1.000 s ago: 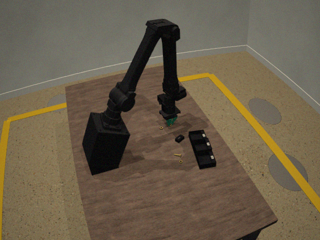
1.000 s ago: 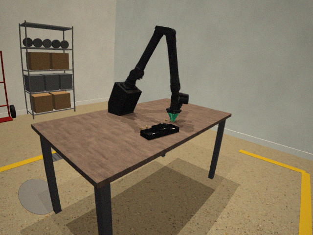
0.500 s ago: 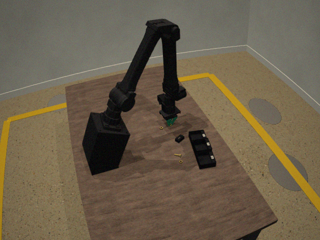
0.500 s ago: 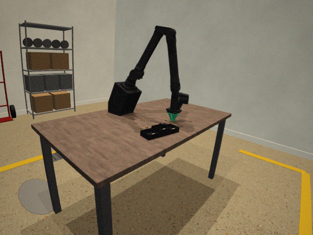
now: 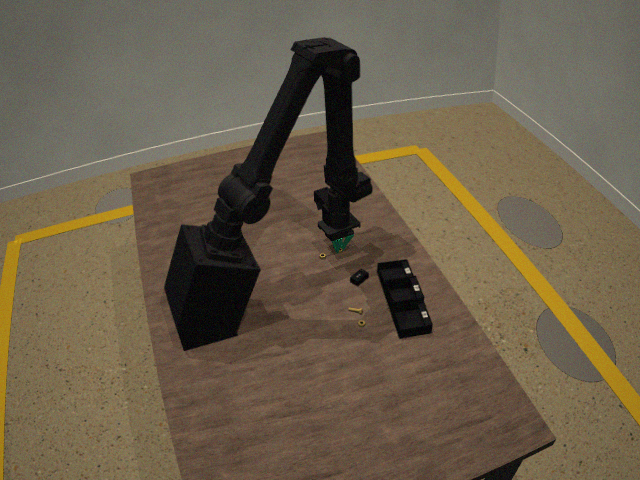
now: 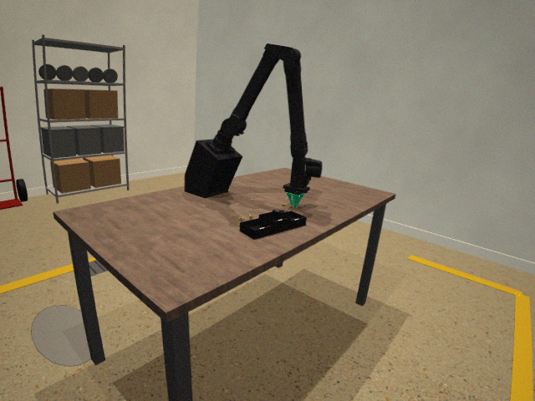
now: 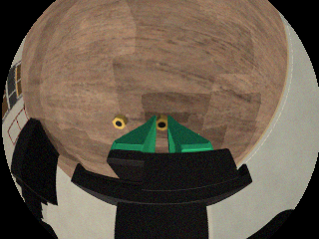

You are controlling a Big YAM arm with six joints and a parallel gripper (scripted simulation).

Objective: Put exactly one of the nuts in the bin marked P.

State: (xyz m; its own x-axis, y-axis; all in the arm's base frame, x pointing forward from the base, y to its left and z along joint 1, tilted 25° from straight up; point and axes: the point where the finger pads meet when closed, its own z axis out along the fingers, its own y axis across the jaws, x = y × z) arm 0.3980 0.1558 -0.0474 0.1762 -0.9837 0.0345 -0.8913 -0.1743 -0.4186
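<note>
Right now the bin is 10 cm ahead of my hand, 25 cm to the right of it and 1 cm above it. Round my hand: brass bolt: 3 cm behind, 24 cm to the right; small black block: 2 cm ahead, 12 cm to the right.
</note>
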